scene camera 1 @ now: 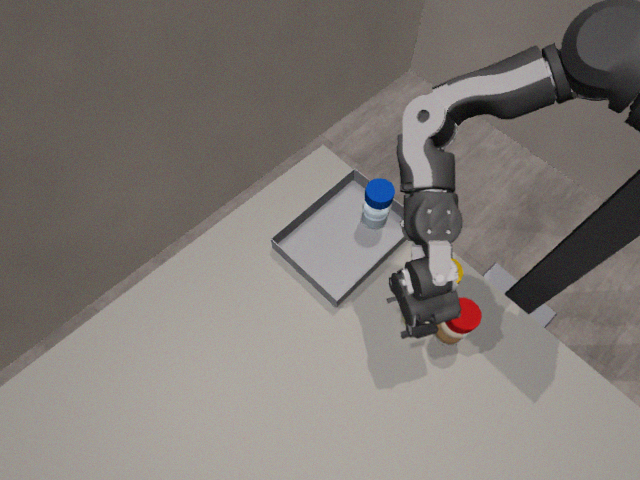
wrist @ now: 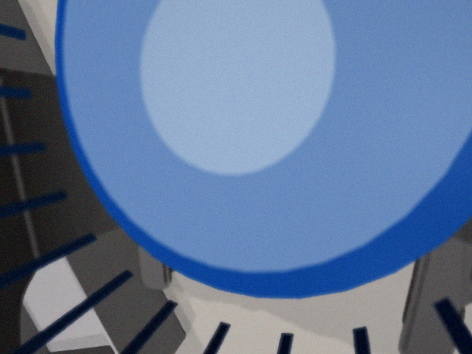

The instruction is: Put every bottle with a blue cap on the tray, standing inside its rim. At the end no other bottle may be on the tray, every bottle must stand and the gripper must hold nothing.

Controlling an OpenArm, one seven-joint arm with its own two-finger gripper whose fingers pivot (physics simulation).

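A bottle with a blue cap (scene camera 1: 378,201) stands on the grey tray (scene camera 1: 315,248), inside its rim near the right corner. Another blue-capped bottle (wrist: 240,215) fills most of the wrist view, seen from above. My gripper (scene camera 1: 397,317) (wrist: 280,198) is low over the table, off the tray's near right side, with one finger on each side of this bottle, shut on it below the cap. Its body is hidden by the cap in the wrist view, and the hand covers nearly all of it in the scene view.
A red-capped bottle (scene camera 1: 463,316) with brownish contents stands right beside the hand. A yellow cap (scene camera 1: 457,271) shows partly from behind the wrist, near the table's edge. The arm reaches in from the upper right, passing close to the tray's right corner.
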